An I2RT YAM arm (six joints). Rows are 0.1 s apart.
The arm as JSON. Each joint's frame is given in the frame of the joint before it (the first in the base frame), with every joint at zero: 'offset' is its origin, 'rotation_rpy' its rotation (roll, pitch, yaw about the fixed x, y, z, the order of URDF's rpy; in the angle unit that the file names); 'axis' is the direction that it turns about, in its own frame. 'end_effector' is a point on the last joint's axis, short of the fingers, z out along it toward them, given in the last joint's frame.
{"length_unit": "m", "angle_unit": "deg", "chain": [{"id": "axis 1", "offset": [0.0, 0.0, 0.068], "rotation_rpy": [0.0, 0.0, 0.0], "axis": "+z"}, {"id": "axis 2", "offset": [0.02, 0.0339, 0.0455], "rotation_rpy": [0.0, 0.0, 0.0], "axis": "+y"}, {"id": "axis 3", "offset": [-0.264, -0.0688, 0.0], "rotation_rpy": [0.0, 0.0, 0.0], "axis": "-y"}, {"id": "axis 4", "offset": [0.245, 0.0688, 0.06], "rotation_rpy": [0.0, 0.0, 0.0], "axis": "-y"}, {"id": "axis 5", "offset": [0.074, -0.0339, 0.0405], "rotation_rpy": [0.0, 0.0, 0.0], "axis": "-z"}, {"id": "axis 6", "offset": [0.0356, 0.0, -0.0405], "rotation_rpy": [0.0, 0.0, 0.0], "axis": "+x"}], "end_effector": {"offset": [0.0, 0.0, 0.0], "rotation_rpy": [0.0, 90.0, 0.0]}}
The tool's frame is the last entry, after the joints.
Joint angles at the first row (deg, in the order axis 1, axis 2, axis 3, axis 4, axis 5, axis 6):
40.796, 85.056, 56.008, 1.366, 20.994, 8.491
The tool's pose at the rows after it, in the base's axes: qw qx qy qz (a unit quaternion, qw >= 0); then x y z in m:
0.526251 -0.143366 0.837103 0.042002 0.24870 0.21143 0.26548
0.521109 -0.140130 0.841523 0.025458 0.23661 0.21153 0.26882
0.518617 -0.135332 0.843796 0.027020 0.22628 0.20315 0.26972
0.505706 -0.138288 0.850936 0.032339 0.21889 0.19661 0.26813
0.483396 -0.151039 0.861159 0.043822 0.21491 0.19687 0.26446
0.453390 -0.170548 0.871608 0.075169 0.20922 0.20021 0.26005
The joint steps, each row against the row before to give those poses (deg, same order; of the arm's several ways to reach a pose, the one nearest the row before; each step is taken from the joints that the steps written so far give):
2.273, -1.989, -0.001, -3.693, 4.589, 0.022
1.814, -1.791, -0.151, -3.541, 3.104, 1.093
0.285, -2.996, -2.056, -1.421, 0.285, 0.962
-0.001, -2.032, -1.309, -2.318, -1.159, 0.939
0.329, -0.174, -0.023, -2.621, -2.404, 0.941
0.743, 0.000, -0.066, -2.251, -4.634, 1.464

